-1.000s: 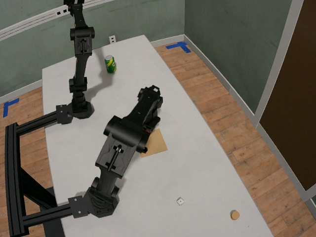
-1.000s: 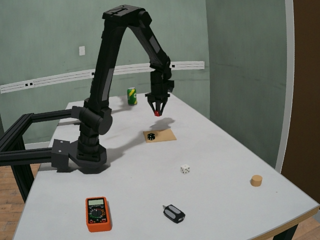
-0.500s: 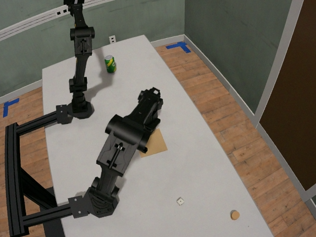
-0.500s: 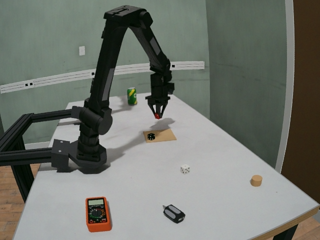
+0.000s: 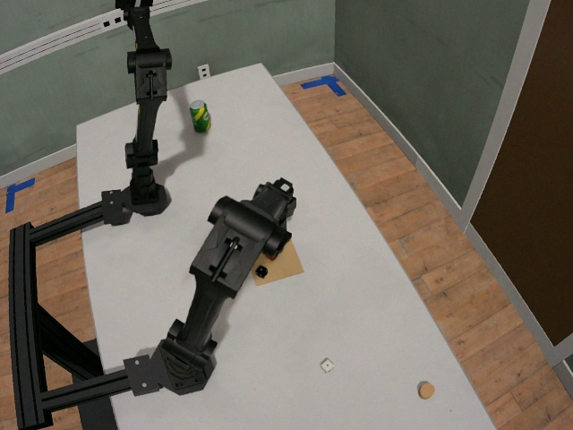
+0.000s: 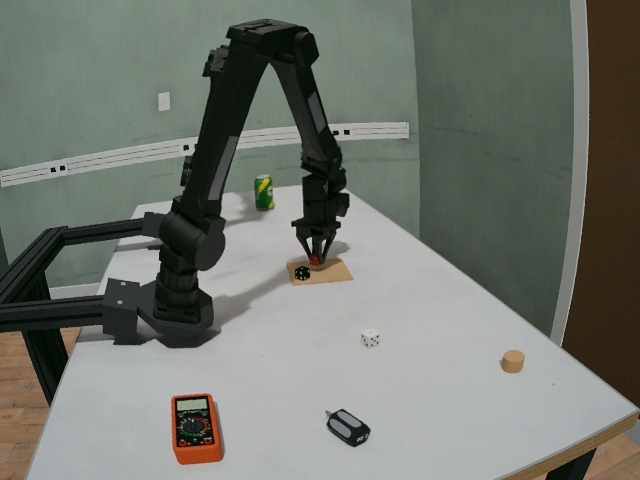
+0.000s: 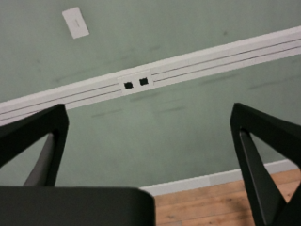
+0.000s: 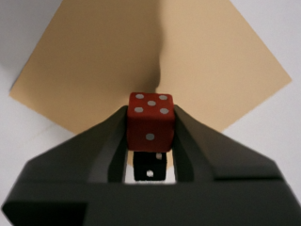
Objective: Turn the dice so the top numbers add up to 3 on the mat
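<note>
Now: the tan mat 30 mm below my right hand. The rest, counted from my right hand: black device (90 mm behind, 590 mm to the right, 20 mm below); then cork cylinder (230 mm ahead, 540 mm to the right, 20 mm below); then red die (right at my right hand).
</note>
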